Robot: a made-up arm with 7 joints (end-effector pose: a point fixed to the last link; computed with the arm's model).
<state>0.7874 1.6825 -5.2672 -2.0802 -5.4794 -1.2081 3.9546</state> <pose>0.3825 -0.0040 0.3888 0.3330 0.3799 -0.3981 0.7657</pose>
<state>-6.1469 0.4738 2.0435 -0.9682 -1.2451 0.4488 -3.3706</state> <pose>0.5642 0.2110 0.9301 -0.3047 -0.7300 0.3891 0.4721</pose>
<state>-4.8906 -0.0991 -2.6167 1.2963 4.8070 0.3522 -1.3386</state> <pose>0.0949 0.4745 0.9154 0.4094 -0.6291 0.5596 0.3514</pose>
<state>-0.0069 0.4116 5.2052 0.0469 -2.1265 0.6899 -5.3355</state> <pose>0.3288 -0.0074 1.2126 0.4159 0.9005 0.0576 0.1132</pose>
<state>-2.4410 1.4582 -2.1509 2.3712 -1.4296 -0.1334 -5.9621</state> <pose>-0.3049 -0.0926 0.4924 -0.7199 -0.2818 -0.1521 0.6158</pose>
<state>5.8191 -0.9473 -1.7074 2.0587 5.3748 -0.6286 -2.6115</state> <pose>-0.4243 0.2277 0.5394 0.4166 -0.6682 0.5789 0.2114</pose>
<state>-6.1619 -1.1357 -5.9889 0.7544 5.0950 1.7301 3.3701</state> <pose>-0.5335 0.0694 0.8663 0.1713 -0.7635 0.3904 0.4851</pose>
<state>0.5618 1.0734 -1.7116 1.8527 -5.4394 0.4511 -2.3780</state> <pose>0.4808 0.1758 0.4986 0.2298 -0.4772 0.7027 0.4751</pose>
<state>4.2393 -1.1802 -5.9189 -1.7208 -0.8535 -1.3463 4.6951</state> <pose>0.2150 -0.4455 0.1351 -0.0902 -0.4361 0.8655 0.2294</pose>
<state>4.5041 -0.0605 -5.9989 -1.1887 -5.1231 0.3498 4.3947</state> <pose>0.0449 -0.4512 0.9960 -0.2921 -0.7914 -0.4304 0.3210</pose>
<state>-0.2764 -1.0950 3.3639 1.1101 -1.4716 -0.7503 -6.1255</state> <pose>-0.8062 -0.0616 0.3409 -0.0220 0.6191 -0.5202 0.5879</pose>
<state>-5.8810 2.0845 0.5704 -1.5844 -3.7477 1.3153 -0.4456</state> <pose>0.5363 -0.1050 0.4234 -0.4090 0.8644 -0.0597 0.2863</pose>
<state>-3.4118 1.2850 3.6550 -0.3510 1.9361 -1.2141 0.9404</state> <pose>-0.8665 -0.0934 0.5382 0.3220 0.8638 -0.2114 0.3247</pose>
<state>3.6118 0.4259 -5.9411 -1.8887 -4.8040 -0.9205 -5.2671</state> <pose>0.0463 -0.2374 0.8076 -0.5896 0.2953 0.2525 0.7081</pose>
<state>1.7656 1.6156 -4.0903 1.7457 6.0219 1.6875 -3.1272</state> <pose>-0.3305 -0.2950 0.4654 0.0933 -0.5709 0.7377 0.3482</pose>
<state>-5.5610 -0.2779 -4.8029 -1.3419 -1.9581 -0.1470 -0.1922</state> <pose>0.0990 0.4748 0.9056 0.7745 -0.0602 -0.2129 0.5926</pose>
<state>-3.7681 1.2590 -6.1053 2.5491 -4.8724 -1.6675 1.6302</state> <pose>-0.2215 -0.2250 0.1991 -0.2899 0.5681 0.7672 0.0687</pose>
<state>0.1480 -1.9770 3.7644 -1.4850 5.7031 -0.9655 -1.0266</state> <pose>-0.6013 -0.1123 0.4798 0.7321 -0.6664 -0.1172 0.0792</pose>
